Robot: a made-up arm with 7 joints. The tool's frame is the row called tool.
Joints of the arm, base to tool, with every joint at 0 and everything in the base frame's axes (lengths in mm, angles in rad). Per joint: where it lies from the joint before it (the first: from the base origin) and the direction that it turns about. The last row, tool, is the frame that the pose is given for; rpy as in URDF.
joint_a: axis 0 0 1 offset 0 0 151
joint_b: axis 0 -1 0 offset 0 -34 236
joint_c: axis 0 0 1 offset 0 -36 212
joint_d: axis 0 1 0 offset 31 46 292
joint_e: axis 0 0 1 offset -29 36 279
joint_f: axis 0 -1 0 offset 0 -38 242
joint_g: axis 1 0 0 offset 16 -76 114
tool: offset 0 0 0 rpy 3.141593 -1.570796 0
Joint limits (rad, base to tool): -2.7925..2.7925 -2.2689..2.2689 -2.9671..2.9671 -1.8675..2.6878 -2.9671..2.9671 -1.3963..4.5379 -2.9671..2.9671
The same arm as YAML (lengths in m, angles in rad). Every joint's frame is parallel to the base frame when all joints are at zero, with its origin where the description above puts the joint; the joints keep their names.
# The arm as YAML. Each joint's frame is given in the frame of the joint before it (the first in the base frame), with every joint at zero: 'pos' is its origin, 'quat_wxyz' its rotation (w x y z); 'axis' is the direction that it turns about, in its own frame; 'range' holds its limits. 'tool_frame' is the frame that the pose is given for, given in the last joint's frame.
length_unit: m
angle_unit: rad
joints:
  - joint: joint_a
    pos: [0.0, 0.0, 0.151]
    quat_wxyz: [1.0, 0.0, 0.0, 0.0]
    axis: [0.0, 0.0, 1.0]
    range: [-2.7925, 2.7925]
  - joint: joint_b
    pos: [0.0, -0.034, 0.236]
    quat_wxyz: [1.0, 0.0, 0.0, 0.0]
    axis: [0.0, -1.0, 0.0]
    range: [-2.2689, 2.2689]
  - joint: joint_c
    pos: [0.0, -0.036, 0.212]
    quat_wxyz: [1.0, 0.0, 0.0, 0.0]
    axis: [0.0, 0.0, 1.0]
    range: [-2.9671, 2.9671]
  - joint: joint_d
    pos: [0.031, 0.046, 0.292]
    quat_wxyz: [1.0, 0.0, 0.0, 0.0]
    axis: [0.0, 1.0, 0.0]
    range: [-1.8675, 2.6878]
  - joint: joint_e
    pos: [-0.029, 0.036, 0.279]
    quat_wxyz: [1.0, 0.0, 0.0, 0.0]
    axis: [0.0, 0.0, 1.0]
    range: [-2.9671, 2.9671]
  - joint: joint_f
    pos: [0.0, -0.038, 0.242]
    quat_wxyz: [1.0, 0.0, 0.0, 0.0]
    axis: [0.0, -1.0, 0.0]
    range: [-1.3963, 4.5379]
  - joint: joint_g
    pos: [0.016, -0.076, 0.114]
    quat_wxyz: [1.0, 0.0, 0.0, 0.0]
    axis: [1.0, 0.0, 0.0]
    range: [-2.9671, 2.9671]
tool_frame:
  pos: [0.0, 0.0, 0.0]
  quat_wxyz: [0.0, 0.707107, 0.0, 0.707107]

